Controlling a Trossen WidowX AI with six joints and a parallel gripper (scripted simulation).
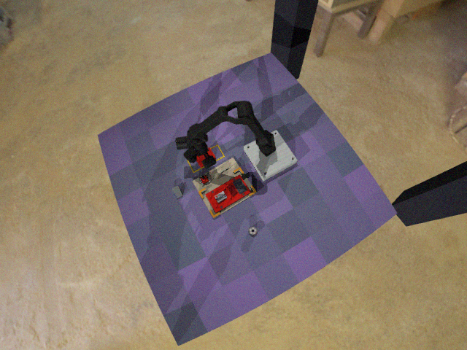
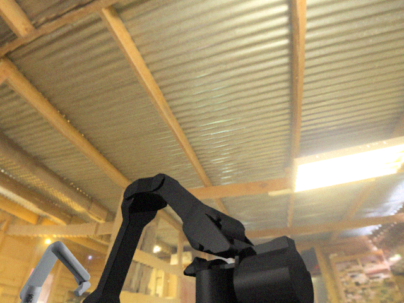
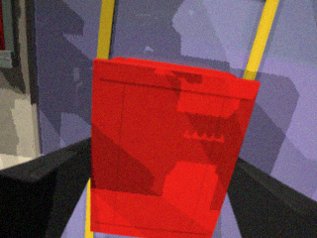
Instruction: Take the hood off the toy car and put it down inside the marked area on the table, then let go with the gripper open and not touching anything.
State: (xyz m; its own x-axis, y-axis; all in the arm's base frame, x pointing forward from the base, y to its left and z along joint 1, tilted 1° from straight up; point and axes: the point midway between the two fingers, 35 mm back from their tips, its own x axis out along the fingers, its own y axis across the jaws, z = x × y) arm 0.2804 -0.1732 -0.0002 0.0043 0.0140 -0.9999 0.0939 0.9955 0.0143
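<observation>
Now: gripper tip 1 cm below the red hood. Also, from my gripper tip: grey piece: 19 cm behind, 16 cm to the right.
</observation>
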